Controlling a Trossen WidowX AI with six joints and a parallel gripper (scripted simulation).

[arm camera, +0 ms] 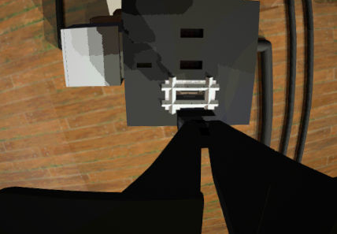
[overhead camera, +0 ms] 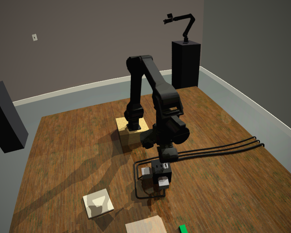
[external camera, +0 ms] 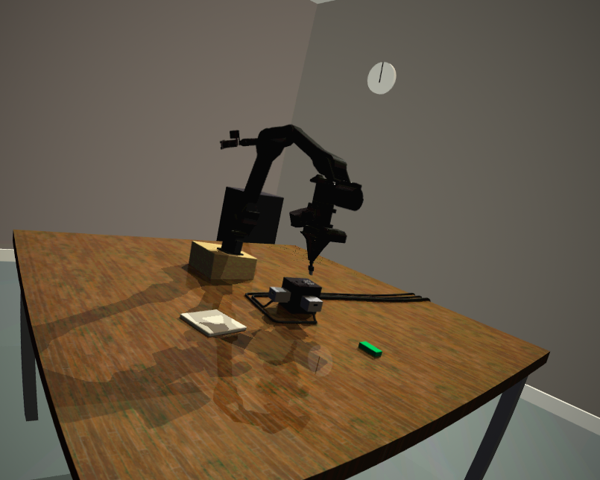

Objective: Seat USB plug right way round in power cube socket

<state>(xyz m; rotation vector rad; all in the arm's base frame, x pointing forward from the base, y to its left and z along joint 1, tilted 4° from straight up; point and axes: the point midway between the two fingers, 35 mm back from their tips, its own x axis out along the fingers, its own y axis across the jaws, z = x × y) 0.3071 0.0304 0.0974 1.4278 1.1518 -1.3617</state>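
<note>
Right now the USB plug is 20 mm below my gripper tip. The rest, counted from my gripper tip: metal socket frame (10 mm to the left, 70 mm below); green block (270 mm ahead, 40 mm to the right, 130 mm below).
</note>
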